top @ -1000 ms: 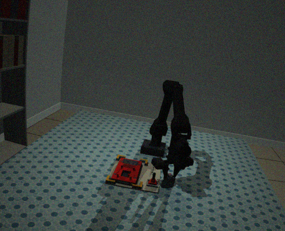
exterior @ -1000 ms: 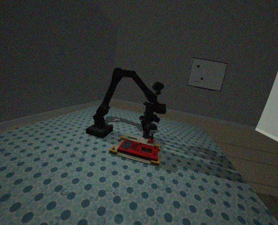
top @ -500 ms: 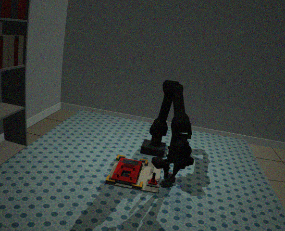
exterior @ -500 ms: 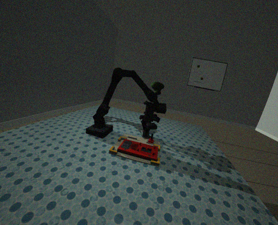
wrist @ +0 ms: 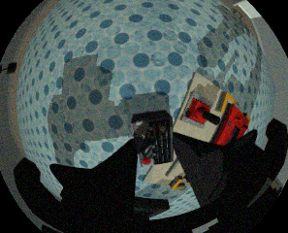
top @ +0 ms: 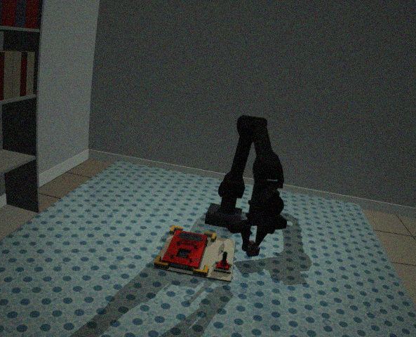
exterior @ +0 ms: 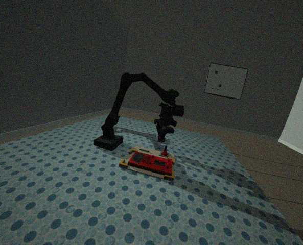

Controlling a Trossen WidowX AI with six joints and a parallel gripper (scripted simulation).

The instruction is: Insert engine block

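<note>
Now: the cream base plate 1 cm ahead of my gripper tip, 17 cm to the right of it and 6 cm below it. Also, from my gripper tip: engine block: 1 cm below; dark upright post: 5 cm ahead, 7 cm to the right, 3 cm below.
</note>
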